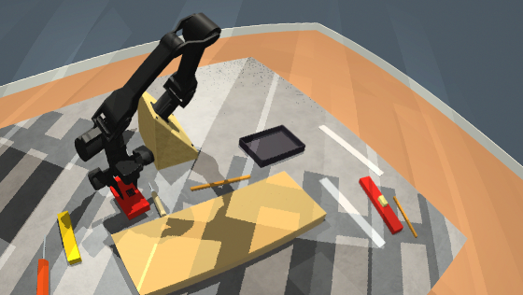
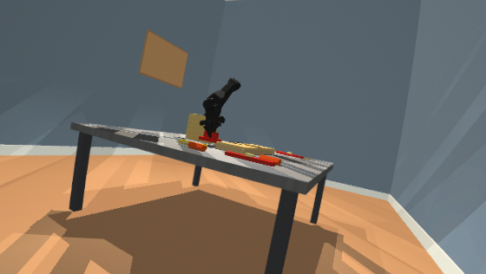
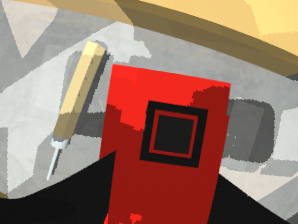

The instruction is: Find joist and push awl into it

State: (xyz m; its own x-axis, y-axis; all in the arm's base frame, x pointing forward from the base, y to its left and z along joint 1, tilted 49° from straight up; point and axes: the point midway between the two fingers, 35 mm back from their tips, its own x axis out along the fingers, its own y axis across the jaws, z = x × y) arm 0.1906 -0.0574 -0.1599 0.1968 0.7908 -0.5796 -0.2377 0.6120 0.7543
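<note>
The awl lies 8 cm to the left of my gripper tip, 4 cm below it and 2 cm behind it. Also, from my gripper tip: dark tray: 48 cm to the left, 8 cm behind, 4 cm below; then yellow bar: 21 cm to the right, 5 cm ahead, 4 cm below; then stud finder: 2 cm above, 1 cm ahead.
</note>
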